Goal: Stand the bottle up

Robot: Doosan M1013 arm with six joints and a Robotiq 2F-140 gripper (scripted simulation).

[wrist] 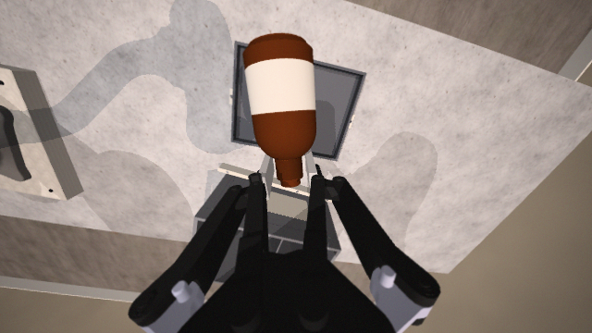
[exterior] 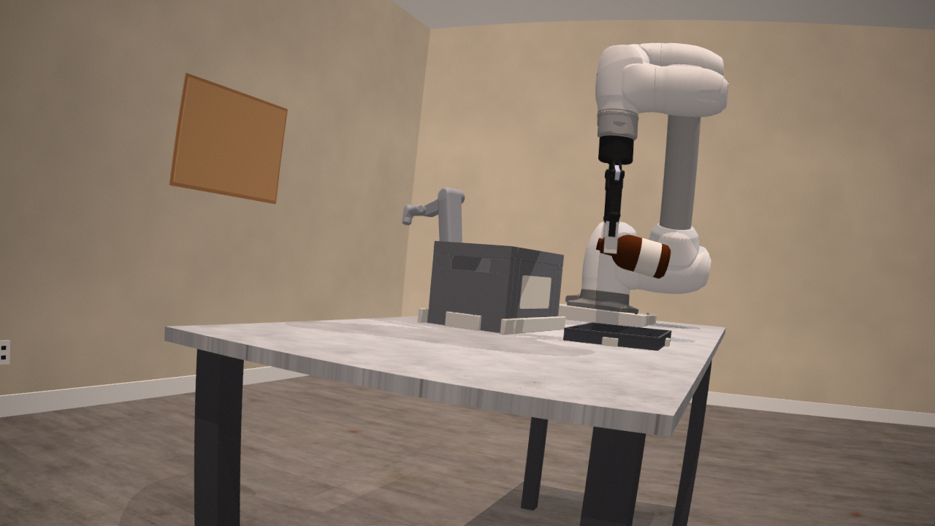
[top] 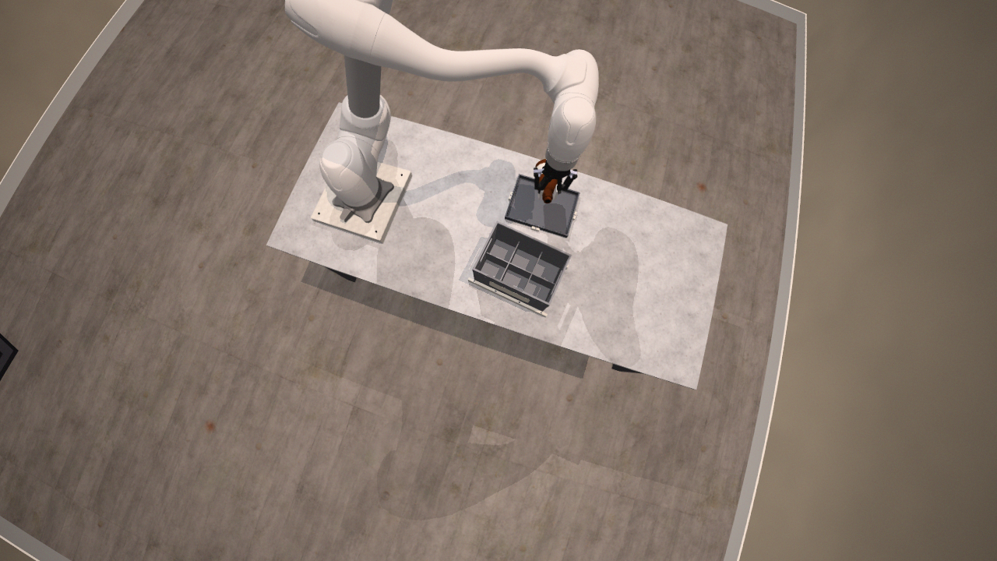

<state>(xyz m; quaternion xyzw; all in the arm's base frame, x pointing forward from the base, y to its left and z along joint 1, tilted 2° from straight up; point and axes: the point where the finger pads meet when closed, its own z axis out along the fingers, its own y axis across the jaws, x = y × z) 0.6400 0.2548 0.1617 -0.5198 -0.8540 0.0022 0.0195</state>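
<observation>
Right now the brown bottle is 40 mm to the left of my hand, 30 mm below it and 20 mm behind it. From my hand the other things lie so: grey crate 240 mm to the right, 130 mm below, 30 mm ahead; then dark tray 200 mm below, 40 mm to the left, 10 mm behind.
</observation>
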